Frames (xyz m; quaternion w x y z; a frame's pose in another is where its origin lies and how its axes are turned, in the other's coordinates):
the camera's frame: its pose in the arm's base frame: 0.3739 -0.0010 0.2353 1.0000 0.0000 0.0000 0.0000
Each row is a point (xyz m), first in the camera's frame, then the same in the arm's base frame.
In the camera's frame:
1: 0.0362 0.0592 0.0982
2: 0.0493 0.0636 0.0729
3: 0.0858 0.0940 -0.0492
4: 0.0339 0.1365 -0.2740
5: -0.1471 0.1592 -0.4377
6: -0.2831 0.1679 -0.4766
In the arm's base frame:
1: 0.4101 0.0582 0.3335
2: 0.4232 0.0626 0.3082
3: 0.4597 0.0930 0.1861
4: 0.4078 0.1355 -0.0387
5: 0.2268 0.1582 -0.2024
6: 0.0908 0.1669 -0.2413

